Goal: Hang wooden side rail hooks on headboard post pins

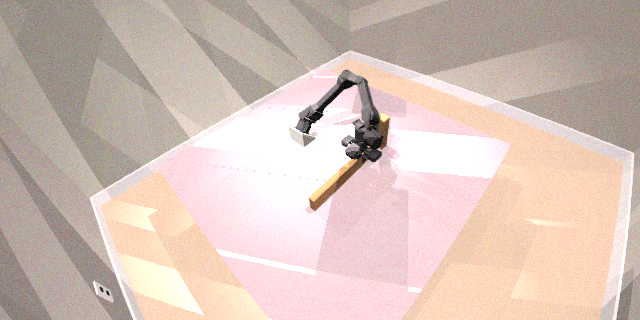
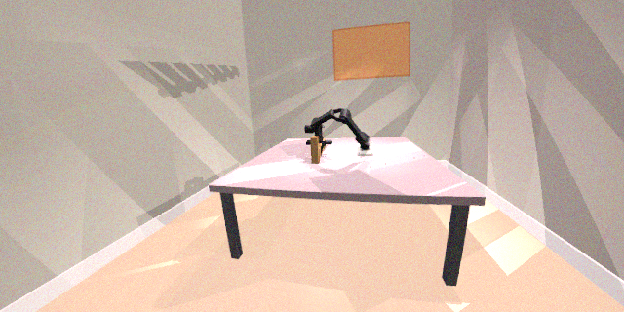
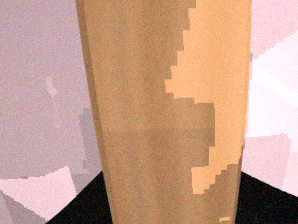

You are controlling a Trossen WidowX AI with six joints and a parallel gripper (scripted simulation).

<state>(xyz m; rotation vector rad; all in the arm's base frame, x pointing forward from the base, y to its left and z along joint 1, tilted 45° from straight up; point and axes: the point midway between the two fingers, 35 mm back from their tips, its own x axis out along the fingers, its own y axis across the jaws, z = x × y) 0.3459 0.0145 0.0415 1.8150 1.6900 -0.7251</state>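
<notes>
Right now the wooden headboard post is 160 mm to the left of my gripper tip and 60 mm above it.
</notes>
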